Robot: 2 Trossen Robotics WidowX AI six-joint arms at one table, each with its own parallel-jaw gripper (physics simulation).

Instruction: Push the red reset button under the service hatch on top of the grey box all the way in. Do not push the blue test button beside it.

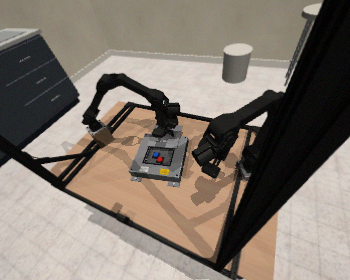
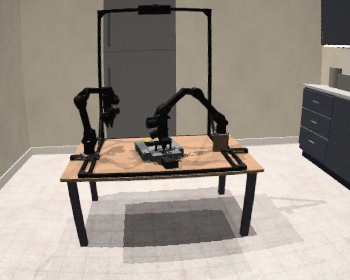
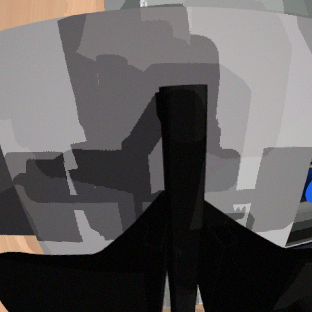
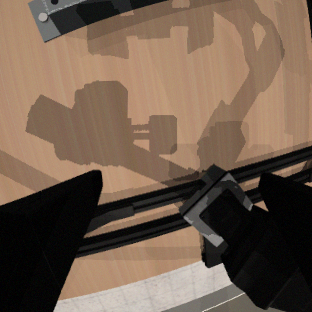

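The grey box (image 1: pixel 151 170) (image 2: pixel 144 151) lies in the middle of the table. Its service hatch (image 1: pixel 174 139) (image 3: pixel 37 93) is slid towards the back and the recess is uncovered. In the recess the red reset button (image 1: pixel 160 159) sits just right of and below the blue test button (image 1: pixel 155 154) (image 3: pixel 308 193). My left gripper (image 1: pixel 160 132) (image 2: pixel 164 144) is shut on the hatch's black handle bar (image 3: pixel 182 130) at the back of the box. My right gripper (image 1: pixel 213 166) (image 2: pixel 109 120) (image 4: pixel 181 179) is open and empty. It hangs above the table to the right of the box.
Black frame rails (image 1: pixel 234 194) (image 4: pixel 139 201) run round the table edge, and a tall black gantry post (image 1: pixel 274 178) stands at the right. A small black block (image 2: pixel 170 162) sits by the box. A dark cabinet (image 1: pixel 49 83) and a grey bin (image 1: pixel 236 64) stand on the floor.
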